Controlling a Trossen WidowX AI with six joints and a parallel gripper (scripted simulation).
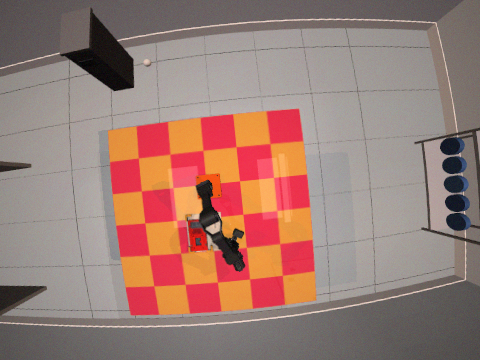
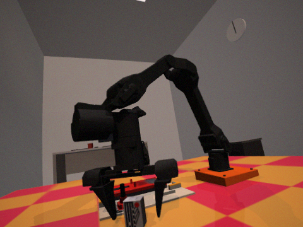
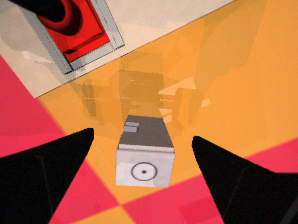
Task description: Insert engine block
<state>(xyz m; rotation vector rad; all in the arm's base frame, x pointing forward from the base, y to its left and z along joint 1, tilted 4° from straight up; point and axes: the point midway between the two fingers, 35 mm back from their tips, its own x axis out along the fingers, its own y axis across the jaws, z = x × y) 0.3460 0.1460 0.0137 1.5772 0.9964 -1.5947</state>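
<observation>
Now: the engine block 10 mm above my gripper tip.
</observation>
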